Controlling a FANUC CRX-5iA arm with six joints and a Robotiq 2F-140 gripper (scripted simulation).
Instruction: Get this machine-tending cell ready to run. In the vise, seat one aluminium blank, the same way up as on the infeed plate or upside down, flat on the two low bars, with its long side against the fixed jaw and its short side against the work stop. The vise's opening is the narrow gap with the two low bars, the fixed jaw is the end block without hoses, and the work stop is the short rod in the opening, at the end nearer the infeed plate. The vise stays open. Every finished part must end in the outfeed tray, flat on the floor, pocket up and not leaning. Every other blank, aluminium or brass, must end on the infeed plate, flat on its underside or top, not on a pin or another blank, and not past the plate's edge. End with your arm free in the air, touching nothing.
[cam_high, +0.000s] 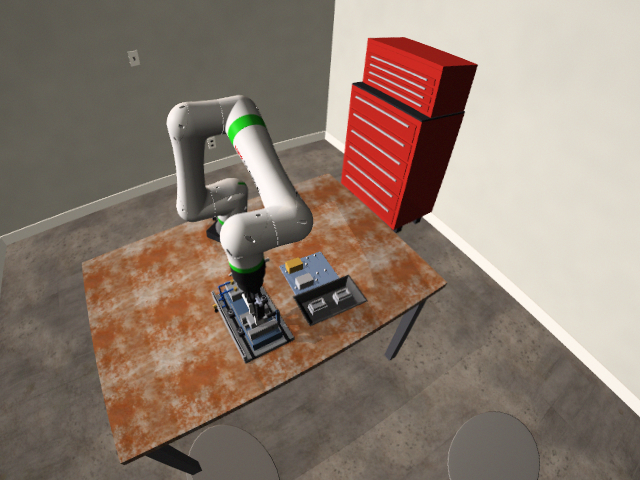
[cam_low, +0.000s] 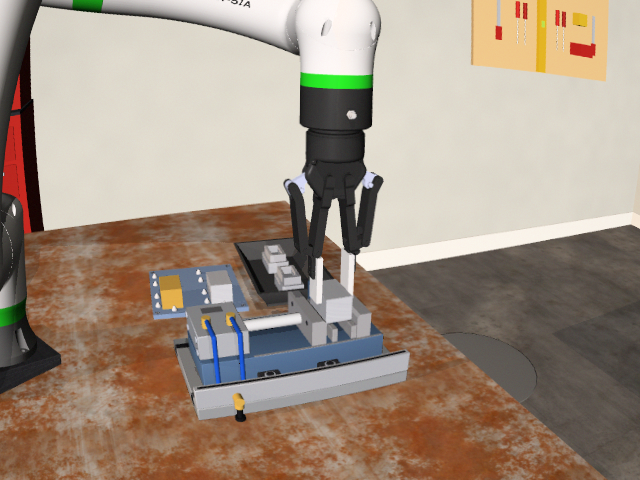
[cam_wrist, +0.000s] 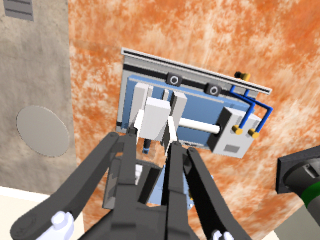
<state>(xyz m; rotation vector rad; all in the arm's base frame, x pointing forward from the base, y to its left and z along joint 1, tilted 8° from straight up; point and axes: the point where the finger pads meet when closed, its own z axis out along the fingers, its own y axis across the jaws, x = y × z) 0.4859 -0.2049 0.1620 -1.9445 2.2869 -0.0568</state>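
Now: the vise 10 cm below my hand, 7 cm behind it and 2 cm to the left of it. Round my hand: brass blank 28 cm to the left, 16 cm behind, 11 cm below.
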